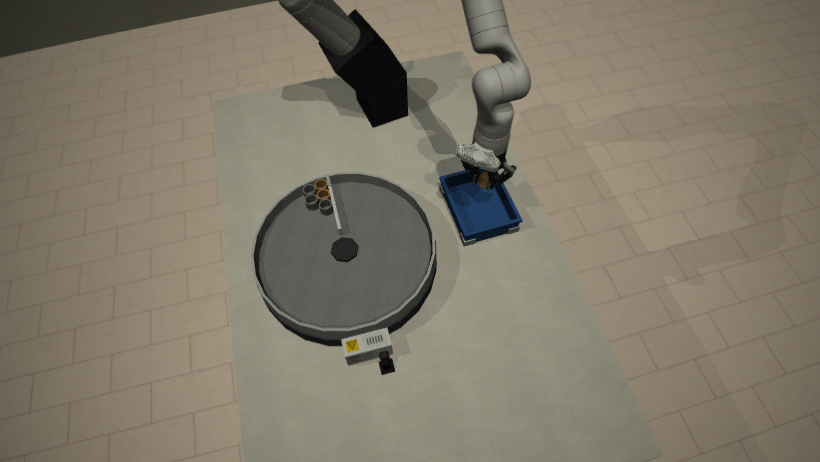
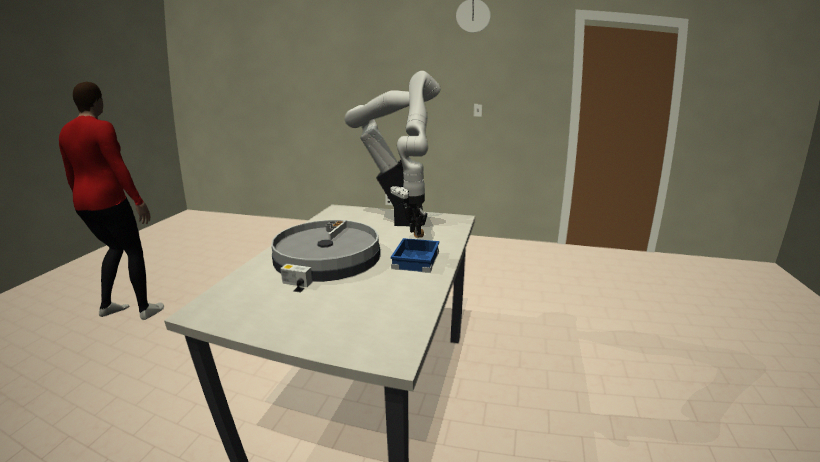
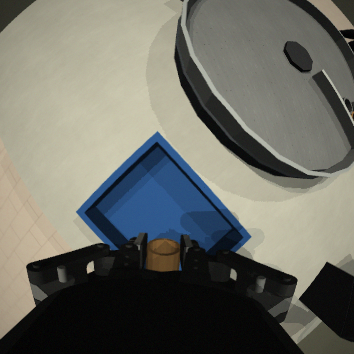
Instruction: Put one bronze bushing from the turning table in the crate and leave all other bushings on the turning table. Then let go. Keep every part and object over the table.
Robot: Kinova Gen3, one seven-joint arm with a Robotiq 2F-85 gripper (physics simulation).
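Observation:
My gripper is shut on a bronze bushing. It holds the bushing above the blue crate, near the crate's back side. No bushing shows in the visible part of the crate floor. The turning table stands beside the crate. On it, two bronze bushings and several grey bushings are grouped upright against a white divider bar.
The black robot base stands at the back of the pale table. A small white box with a yellow label sits at the turning table's front. The table's right edge runs close to the crate. A person stands left.

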